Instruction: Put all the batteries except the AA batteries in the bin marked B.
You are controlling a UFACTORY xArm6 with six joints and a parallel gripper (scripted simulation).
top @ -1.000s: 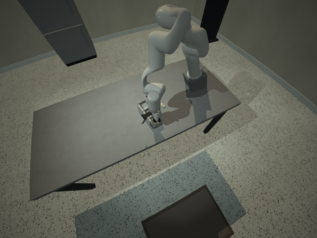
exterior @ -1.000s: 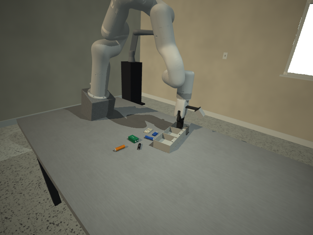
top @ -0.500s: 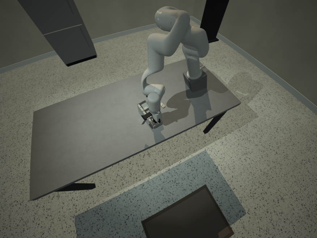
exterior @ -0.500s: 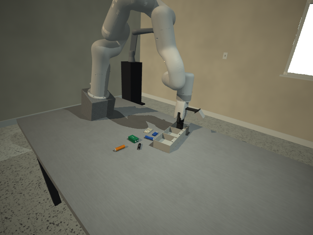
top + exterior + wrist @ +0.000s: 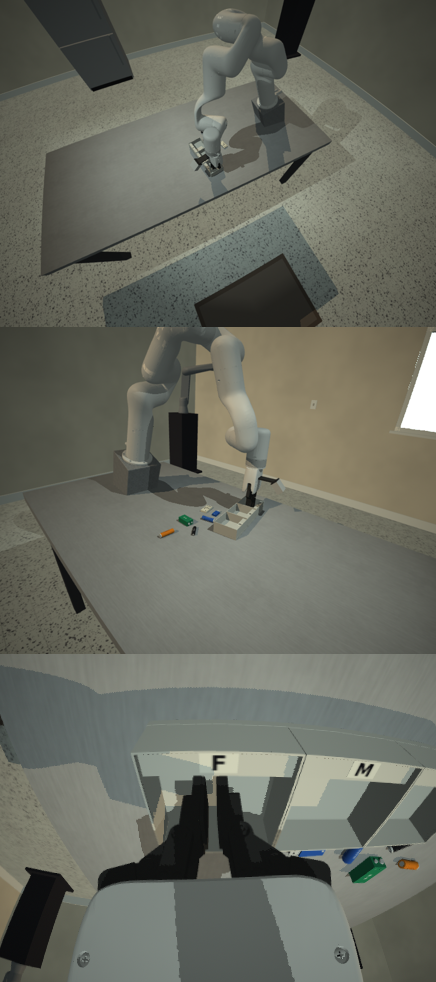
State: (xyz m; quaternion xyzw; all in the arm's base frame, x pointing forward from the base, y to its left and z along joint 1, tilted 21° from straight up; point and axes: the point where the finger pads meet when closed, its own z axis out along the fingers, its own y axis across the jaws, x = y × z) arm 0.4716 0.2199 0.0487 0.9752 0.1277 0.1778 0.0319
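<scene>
My gripper is now 4 cm past the black cylindrical battery, 26 cm to the left of it and 3 cm above it. Round my hand: cream domino: 12 cm behind, 13 cm to the right, 3 cm below; grey bin row: 2 cm ahead, 9 cm to the right, 2 cm below; blue USB stick: 7 cm behind, 12 cm to the right, 3 cm below.
</scene>
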